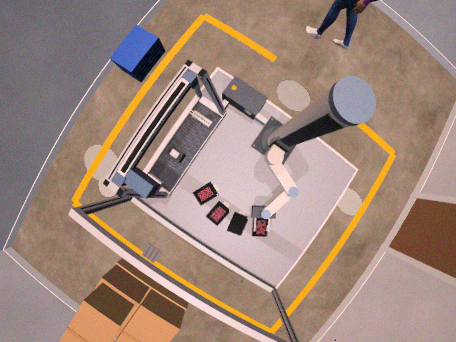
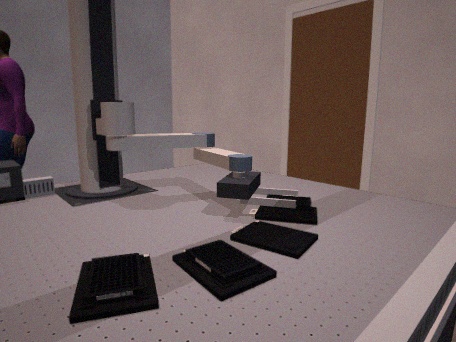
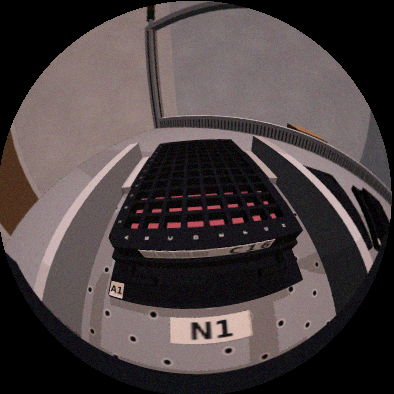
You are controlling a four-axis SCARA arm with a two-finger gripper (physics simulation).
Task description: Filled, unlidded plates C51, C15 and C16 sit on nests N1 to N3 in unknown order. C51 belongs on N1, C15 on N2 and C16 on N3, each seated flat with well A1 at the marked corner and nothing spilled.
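Places are measured from the arm's base along level axes (x left, y back, z up), in metres.
Pixels of known places: gripper, fingertip midpoint: (image 1: 261, 231) (image 2: 296, 198) (image 3: 196, 145); arm's base, link origin: (image 2: 103, 193).
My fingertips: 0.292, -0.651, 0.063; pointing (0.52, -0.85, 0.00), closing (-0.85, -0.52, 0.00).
Observation:
For each thing: its top centre in the pictures, then the offset to it from my fingertips, as dx, dy, dz. "spot": a spot on its surface instead.
- plate C16, top centre: (image 3: 198, 162) (image 2: 287, 199) (image 1: 261, 228) -0.013, +0.021, -0.004
- nest N1, top centre: (image 3: 199, 193) (image 2: 287, 209) -0.013, +0.021, -0.032
- nest's A1 tag, surface spot: (image 3: 116, 289) spot: -0.007, +0.114, -0.038
- bare black nest, top centre: (image 3: 333, 193) (image 2: 274, 233) (image 1: 237, 224) -0.174, -0.062, -0.034
- grey box, surface spot: (image 1: 245, 96) spot: -0.686, +0.763, +0.065
My gripper (image 1: 261, 228) (image 2: 297, 197) (image 3: 196, 145) is shut on plate C16 (image 2: 303, 202) (image 3: 200, 234), one finger along each long side. The plate looks level, a little above nest N1 (image 2: 287, 216) (image 3: 200, 287), with red contents in its wells. Its row A side is on the same side as the nest's A1 tag (image 3: 116, 289). Beside N1 is a bare black nest (image 1: 237, 223) (image 2: 274, 238). Beyond it, one filled plate (image 1: 218, 213) (image 2: 222, 260) and another filled plate (image 1: 205, 193) (image 2: 117, 272) sit on nests; their labels are too blurred to read.
A gantry machine (image 1: 155, 125) stands along the table's left side. A grey box (image 1: 245, 96) stands at the back near the arm's column (image 1: 310, 120) (image 2: 82, 75). A low rail (image 1: 200, 245) runs along the table's front edge. A person (image 1: 345, 20) (image 2: 12, 100) stands behind the table.

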